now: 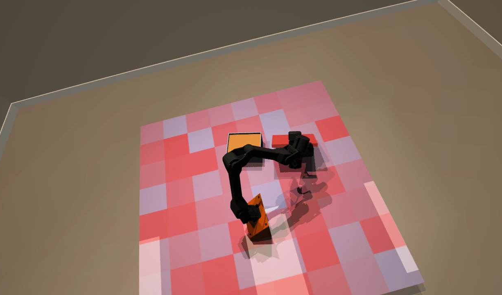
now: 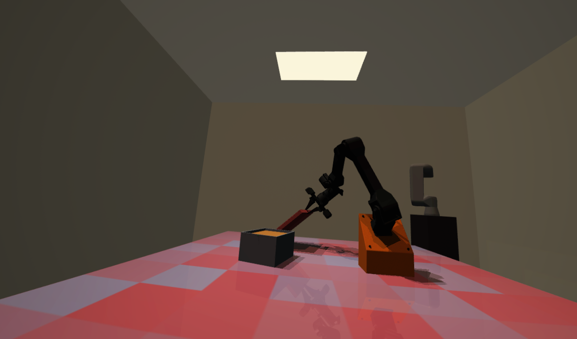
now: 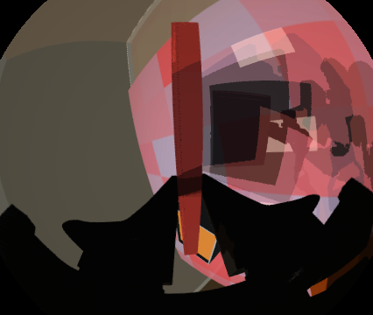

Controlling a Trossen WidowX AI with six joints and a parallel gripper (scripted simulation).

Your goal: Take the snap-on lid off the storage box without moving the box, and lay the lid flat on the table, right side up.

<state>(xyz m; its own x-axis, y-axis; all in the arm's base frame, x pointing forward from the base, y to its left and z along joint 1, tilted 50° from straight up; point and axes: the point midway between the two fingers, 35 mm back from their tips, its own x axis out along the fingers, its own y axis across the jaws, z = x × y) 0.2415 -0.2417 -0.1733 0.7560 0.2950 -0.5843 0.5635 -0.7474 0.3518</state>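
Now: the lid 6 cm ahead of my gripper tip, 2 cm to the right of it and 5 cm below it. The rest, counted from my gripper tip: storage box (16 cm ahead, 25 cm to the left, 13 cm below).
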